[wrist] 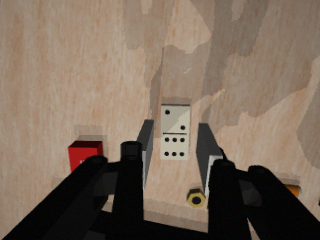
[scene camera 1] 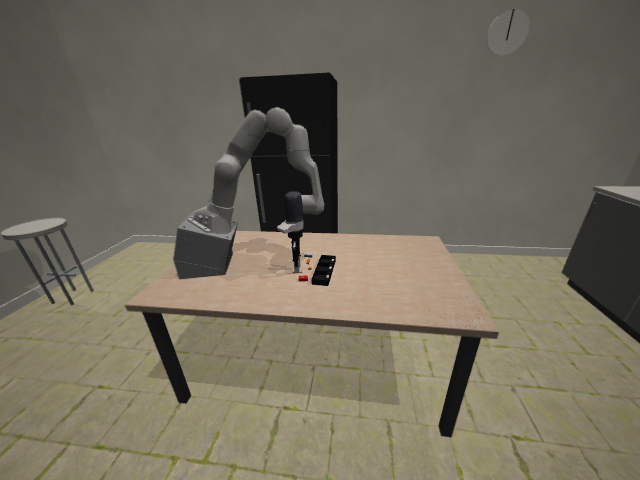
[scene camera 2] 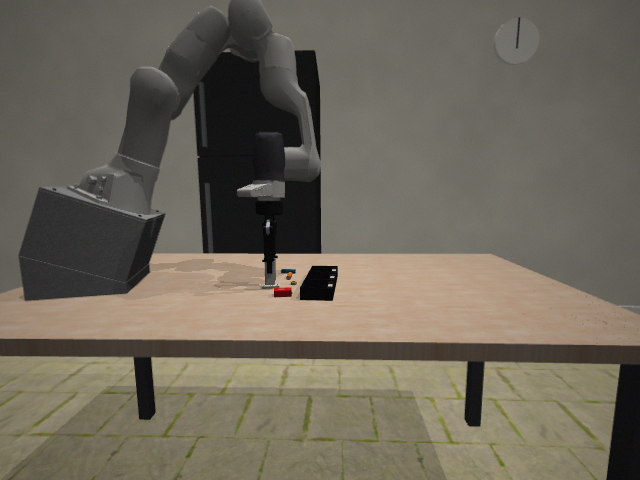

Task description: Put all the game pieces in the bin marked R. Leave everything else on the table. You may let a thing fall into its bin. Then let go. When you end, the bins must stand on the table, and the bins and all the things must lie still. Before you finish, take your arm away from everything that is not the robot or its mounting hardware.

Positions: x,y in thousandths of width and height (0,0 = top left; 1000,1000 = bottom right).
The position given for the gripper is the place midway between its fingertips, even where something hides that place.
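Observation:
A white domino (wrist: 548,494) appears in the wrist view, while a black bin (scene camera 2: 501,589) can be seen in scene camera 2. The gripper (scene camera 2: 423,589) is visible there, and the wrist view has the gripper (wrist: 548,569) too.

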